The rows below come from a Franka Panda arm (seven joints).
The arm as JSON. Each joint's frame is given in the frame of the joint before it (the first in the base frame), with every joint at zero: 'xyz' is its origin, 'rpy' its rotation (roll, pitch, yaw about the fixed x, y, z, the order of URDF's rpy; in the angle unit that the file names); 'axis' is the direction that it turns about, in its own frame. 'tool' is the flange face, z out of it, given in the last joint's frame.
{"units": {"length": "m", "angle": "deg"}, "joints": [
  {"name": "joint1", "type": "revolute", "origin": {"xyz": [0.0, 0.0, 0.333], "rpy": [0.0, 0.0, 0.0]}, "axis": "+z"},
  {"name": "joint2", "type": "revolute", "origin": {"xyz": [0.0, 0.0, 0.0], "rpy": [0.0, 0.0, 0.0]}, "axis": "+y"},
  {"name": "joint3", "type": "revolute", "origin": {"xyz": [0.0, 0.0, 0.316], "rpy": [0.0, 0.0, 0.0]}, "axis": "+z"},
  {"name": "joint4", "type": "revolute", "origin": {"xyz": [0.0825, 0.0, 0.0], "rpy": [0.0, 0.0, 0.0]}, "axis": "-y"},
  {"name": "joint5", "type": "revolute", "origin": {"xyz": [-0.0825, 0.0, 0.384], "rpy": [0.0, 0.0, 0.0]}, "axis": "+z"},
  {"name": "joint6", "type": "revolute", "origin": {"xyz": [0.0, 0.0, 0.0], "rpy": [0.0, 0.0, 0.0]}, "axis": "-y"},
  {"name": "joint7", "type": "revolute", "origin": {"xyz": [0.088, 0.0, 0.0], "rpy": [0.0, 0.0, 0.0]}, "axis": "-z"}
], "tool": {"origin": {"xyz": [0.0, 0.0, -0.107], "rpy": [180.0, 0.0, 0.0]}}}
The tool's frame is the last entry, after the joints.
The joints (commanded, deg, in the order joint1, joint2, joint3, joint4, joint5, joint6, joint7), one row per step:
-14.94 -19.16 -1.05 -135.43 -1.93 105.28 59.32
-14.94 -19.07 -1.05 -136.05 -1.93 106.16 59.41
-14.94 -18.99 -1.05 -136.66 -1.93 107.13 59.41
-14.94 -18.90 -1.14 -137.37 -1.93 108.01 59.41
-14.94 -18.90 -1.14 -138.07 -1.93 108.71 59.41
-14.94 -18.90 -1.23 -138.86 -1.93 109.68 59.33
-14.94 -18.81 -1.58 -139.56 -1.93 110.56 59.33
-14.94 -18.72 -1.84 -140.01 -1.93 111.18 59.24
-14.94 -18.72 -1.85 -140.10 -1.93 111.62 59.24
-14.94 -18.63 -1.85 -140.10 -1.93 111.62 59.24
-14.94 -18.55 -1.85 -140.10 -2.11 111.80 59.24
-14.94 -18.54 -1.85 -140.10 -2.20 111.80 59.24
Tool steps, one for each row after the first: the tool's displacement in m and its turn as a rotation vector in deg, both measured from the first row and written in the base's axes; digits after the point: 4 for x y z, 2 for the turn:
-0.0003 0.0002 -0.0045 -0.05 -0.16 -0.06
-0.0005 0.0003 -0.0087 -0.12 -0.44 -0.04
-0.0014 0.0000 -0.0138 -0.10 -0.52 -0.10
-0.0027 0.0004 -0.0184 -0.09 -0.53 -0.08
-0.0041 0.0002 -0.0234 -0.08 -0.71 -0.06
-0.0057 -0.0018 -0.0284 0.02 -0.83 -0.36
-0.0068 -0.0034 -0.0318 0.10 -0.94 -0.51
-0.0063 -0.0036 -0.0320 0.01 -1.27 -0.50
-0.0062 -0.0037 -0.0326 0.03 -1.19 -0.50
-0.0057 -0.0040 -0.0330 -0.14 -1.24 -0.41
-0.0058 -0.0041 -0.0331 -0.21 -1.21 -0.36

